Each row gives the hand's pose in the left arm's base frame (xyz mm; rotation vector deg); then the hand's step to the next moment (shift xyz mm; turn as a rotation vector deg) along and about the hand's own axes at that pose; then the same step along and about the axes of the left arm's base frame.
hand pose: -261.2 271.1 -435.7 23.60 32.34 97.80
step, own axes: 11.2 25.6 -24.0 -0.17 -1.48 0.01
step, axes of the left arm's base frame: -36.3 3.6 -5.3 1.23 0.06 -0.84
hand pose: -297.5 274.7 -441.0 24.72 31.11 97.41
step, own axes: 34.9 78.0 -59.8 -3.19 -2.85 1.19
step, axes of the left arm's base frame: -103.1 15.3 -4.8 3.58 -2.56 -0.62
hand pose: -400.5 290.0 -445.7 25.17 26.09 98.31
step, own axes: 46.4 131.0 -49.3 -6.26 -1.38 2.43
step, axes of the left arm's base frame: -143.3 19.3 28.9 3.56 -5.76 1.08
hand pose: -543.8 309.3 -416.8 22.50 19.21 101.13
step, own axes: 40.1 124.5 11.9 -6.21 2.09 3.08
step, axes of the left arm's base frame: -112.2 11.5 67.3 0.80 -6.47 3.15
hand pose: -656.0 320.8 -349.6 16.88 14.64 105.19
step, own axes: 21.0 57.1 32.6 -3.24 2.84 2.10
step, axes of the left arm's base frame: -46.6 5.1 50.7 -1.01 -3.85 2.67
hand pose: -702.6 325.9 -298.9 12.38 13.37 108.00
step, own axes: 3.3 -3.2 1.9 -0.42 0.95 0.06
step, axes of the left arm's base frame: 2.4 4.2 1.1 -0.72 -0.69 0.30
